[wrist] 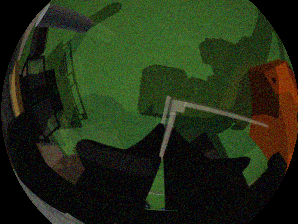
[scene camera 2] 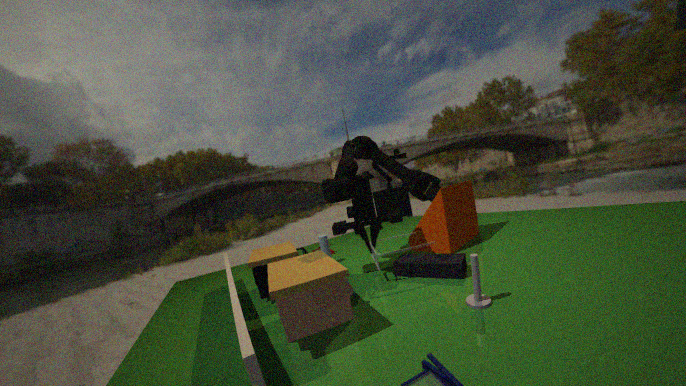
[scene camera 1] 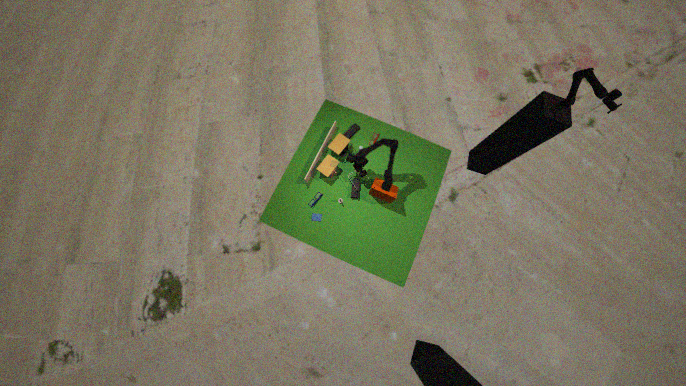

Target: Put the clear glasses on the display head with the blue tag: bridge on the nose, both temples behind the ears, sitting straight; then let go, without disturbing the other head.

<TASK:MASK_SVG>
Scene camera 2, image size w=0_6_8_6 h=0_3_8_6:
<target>my gripper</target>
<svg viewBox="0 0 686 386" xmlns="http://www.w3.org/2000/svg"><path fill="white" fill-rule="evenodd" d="M372 195L351 199L353 206L347 207L348 218L354 218L355 222L346 223L346 221L334 223L332 226L333 236L342 235L347 230L354 229L355 235L360 235L367 244L370 254L372 254L371 244L375 250L379 229L383 228L381 224L384 222L397 223L403 221L403 216L398 211L386 212L384 216L376 217ZM370 225L372 240L371 244L368 234L364 229L365 226Z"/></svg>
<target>dark case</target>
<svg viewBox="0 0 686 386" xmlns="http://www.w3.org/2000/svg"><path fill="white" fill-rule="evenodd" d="M466 254L405 254L393 262L394 275L397 277L463 279L467 268Z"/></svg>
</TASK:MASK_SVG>
